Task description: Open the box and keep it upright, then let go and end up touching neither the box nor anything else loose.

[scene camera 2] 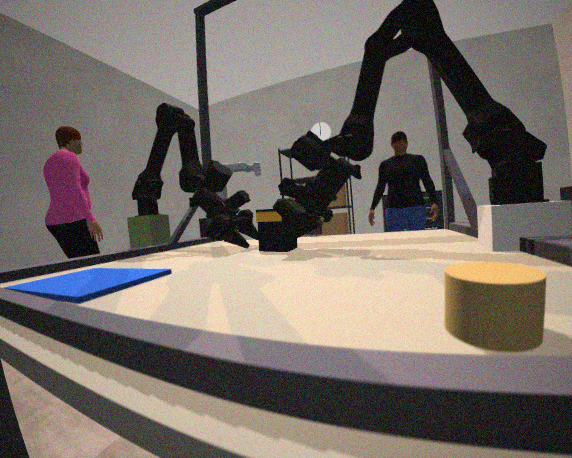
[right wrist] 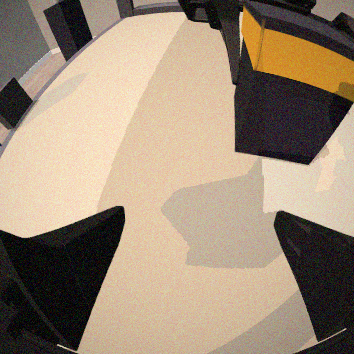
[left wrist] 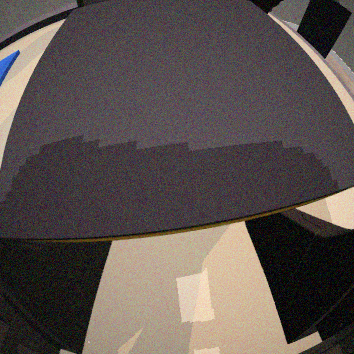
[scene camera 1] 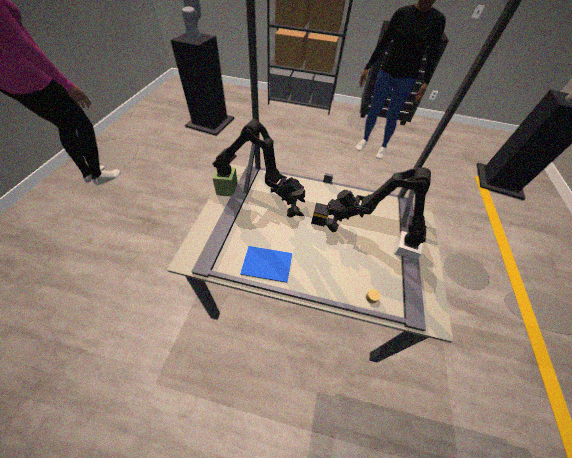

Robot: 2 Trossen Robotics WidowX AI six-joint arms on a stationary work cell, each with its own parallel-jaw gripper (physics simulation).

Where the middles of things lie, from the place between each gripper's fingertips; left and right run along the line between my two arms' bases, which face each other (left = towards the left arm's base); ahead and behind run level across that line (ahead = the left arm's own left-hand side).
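Black box (scene camera 2: 267, 231): 30 mm above my left hand and 20 mm to the right of it at present. The flat blue mat (scene camera 2: 78, 287) is 340 mm ahead of my left hand, 160 mm to the right of it and 20 mm below it.
Measured from my right hand, the black box is 10 cm to the left, 4 cm ahead and 3 cm above; the flat blue mat is 38 cm ahead, 5 cm to the right and 1 cm below.
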